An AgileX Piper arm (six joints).
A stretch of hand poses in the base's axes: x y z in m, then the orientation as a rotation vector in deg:
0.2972 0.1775 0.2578 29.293 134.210 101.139
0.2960 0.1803 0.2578 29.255 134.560 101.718
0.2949 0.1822 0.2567 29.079 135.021 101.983
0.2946 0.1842 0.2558 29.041 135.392 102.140
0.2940 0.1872 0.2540 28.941 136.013 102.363
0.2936 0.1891 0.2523 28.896 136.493 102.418
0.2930 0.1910 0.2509 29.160 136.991 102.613
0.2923 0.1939 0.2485 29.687 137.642 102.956
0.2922 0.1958 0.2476 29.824 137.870 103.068
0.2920 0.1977 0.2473 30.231 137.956 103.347
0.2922 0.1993 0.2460 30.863 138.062 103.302
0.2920 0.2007 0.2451 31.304 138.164 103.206
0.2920 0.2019 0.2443 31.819 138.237 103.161
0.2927 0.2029 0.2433 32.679 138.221 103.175
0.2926 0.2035 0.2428 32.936 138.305 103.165
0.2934 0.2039 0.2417 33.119 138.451 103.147
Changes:
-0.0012 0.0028 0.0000 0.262 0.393 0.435
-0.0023 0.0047 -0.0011 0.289 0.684 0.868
-0.0026 0.0067 -0.0020 0.284 0.953 1.150
-0.0032 0.0097 -0.0038 0.250 1.373 1.623
-0.0036 0.0116 -0.0055 0.154 1.676 1.929
-0.0042 0.0135 -0.0069 0.165 2.196 2.168
-0.0049 0.0164 -0.0093 0.250 2.997 2.438
-0.0050 0.0183 -0.0102 0.271 3.250 2.550
-0.0052 0.0202 -0.0105 0.453 3.606 2.536
-0.0050 0.0218 -0.0118 0.450 3.985 2.315
-0.0052 0.0232 -0.0127 0.402 4.248 2.153
-0.0052 0.0244 -0.0135 0.399 4.547 1.965
-0.0045 0.0254 -0.0145 0.483 4.990 1.611
-0.0046 0.0260 -0.0150 0.478 5.175 1.550
-0.0038 0.0264 -0.0161 0.445 5.358 1.550

